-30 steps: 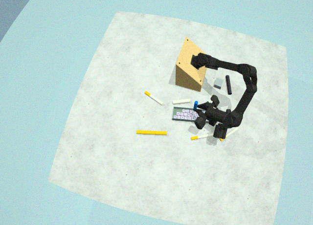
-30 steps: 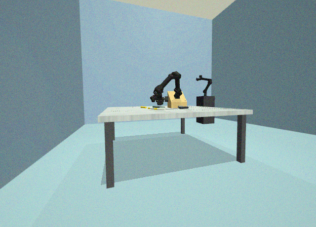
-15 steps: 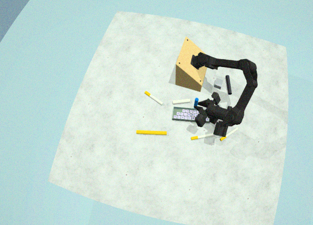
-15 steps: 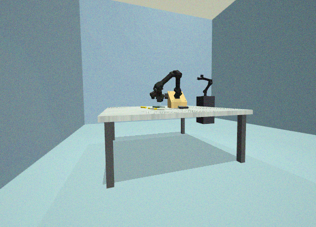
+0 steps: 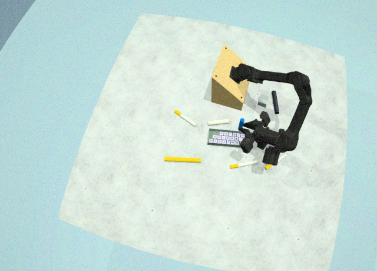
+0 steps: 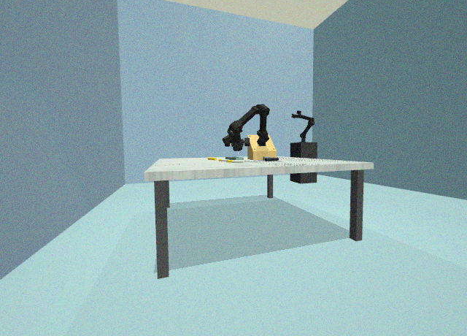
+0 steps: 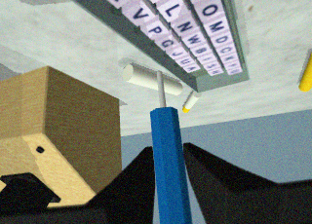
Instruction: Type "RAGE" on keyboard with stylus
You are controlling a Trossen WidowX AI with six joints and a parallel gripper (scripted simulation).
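Right now the white cylinder is 40 mm behind my gripper tip, 100 mm to the right of it and 90 mm below it. From my gripper tip the other things lie so: blue stylus 10 mm below; dark cylinder 220 mm behind, 140 mm to the left, 90 mm below; white stylus tip 50 mm below.
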